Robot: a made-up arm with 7 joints.
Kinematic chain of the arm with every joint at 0, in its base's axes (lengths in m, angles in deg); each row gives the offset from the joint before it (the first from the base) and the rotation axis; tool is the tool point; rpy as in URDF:
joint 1: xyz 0 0 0.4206 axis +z
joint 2: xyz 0 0 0 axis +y
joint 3: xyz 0 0 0.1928 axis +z
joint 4: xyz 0.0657 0 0 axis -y
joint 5: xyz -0.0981 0 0.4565 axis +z
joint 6: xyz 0 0 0 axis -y
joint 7: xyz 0.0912 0 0 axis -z
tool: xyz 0 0 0 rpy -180 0 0
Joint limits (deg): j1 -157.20..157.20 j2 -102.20..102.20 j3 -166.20..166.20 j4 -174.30..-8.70 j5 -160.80..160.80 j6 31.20..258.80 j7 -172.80..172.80
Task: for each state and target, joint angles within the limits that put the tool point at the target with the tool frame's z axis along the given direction. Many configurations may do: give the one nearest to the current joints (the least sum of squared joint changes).
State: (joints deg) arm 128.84 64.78 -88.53 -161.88 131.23 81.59 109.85
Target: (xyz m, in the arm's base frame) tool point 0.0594 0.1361 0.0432 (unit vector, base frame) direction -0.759 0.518 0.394
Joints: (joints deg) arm 134.51 27.65 -43.30 -173.88 126.33 43.25 109.85
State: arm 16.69 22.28 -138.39 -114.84 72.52 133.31 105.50
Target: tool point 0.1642 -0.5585 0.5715 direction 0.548 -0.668 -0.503
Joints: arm 13.97 31.58 -88.25 -106.61 90.35 146.28 105.50
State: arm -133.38 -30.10 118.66 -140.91 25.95 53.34 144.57
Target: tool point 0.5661 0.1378 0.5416 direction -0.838 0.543 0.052
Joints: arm -121.68 2.45 129.40 -108.53 73.61 42.85 144.57
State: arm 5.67 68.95 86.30 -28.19 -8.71 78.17 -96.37
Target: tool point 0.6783 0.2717 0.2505 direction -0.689 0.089 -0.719
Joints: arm 0.36 87.03 54.88 -37.49 -31.82 73.17 -96.37
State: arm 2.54 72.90 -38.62 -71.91 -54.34 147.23 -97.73
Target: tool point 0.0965 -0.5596 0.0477 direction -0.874 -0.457 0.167
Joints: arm -25.86 87.27 -53.34 -91.12 -47.93 122.04 -97.73
